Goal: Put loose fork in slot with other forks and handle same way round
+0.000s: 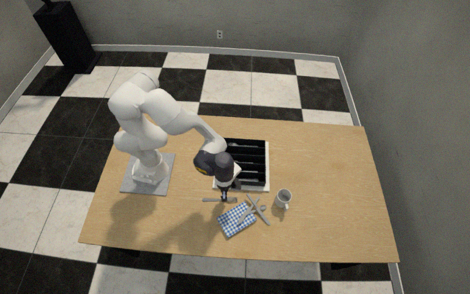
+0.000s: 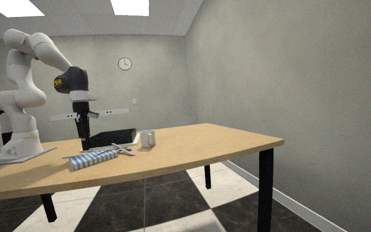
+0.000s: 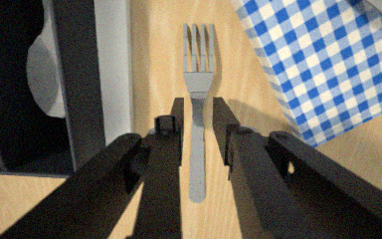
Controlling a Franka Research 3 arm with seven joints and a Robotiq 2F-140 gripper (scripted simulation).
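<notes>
The tray lies 24 cm to the left of my hand, 9 cm ahead of it and 2 cm below it. The rest, counted from my hand: white mug (32 cm ahead, 2 cm below); then spoon (23 cm to the left, 7 cm ahead, 4 cm below).
</notes>
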